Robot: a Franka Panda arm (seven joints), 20 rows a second.
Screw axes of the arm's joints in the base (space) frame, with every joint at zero. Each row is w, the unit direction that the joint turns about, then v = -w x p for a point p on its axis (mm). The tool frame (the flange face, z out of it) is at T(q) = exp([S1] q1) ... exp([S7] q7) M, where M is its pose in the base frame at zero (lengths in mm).
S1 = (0, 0, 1, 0.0, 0.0, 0.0)
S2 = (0, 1, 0, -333.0, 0.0, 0.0)
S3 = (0, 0, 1, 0.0, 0.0, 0.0)
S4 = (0, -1, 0, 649.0, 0.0, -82.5)
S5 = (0, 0, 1, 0.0, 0.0, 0.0)
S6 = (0, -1, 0, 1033.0, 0.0, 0.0)
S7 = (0, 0, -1, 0.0, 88.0, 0.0)
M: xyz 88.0 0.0 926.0 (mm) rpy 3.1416 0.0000 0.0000 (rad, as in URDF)
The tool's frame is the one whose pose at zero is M.
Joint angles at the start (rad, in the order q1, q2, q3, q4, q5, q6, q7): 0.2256 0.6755 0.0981 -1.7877 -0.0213 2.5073 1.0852
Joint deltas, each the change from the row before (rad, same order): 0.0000 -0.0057 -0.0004 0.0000 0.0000 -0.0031 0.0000; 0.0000 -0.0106 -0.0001 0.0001 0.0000 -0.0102 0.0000; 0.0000 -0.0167 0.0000 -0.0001 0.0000 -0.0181 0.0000; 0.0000 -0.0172 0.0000 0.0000 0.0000 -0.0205 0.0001; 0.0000 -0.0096 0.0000 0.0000 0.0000 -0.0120 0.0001; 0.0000 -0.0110 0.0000 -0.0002 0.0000 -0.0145 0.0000; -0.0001 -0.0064 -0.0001 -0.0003 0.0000 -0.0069 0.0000; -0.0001 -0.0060 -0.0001 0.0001 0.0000 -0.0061 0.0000; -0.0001 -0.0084 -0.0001 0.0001 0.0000 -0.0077 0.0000
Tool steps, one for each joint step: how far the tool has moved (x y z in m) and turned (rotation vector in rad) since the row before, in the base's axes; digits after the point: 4 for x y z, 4 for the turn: 0.0006 -0.0001 0.0034 0.0001 -0.0027 -0.0002; 0.0006 0.0000 0.0061 -0.0009 -0.0008 0.0004; 0.0004 0.0000 0.0093 -0.0020 0.0010 0.0008; 0.0002 -0.0001 0.0094 -0.0026 0.0027 0.0008; 0.0000 -0.0001 0.0052 -0.0016 0.0020 0.0004; -0.0002 -0.0001 0.0058 -0.0022 0.0032 0.0006; 0.0000 -0.0002 0.0035 -0.0009 0.0006 0.0001; 0.0001 -0.0001 0.0034 -0.0006 -0.0002 0.0001; 0.0002 -0.0001 0.0049 -0.0006 -0.0010 0.0001
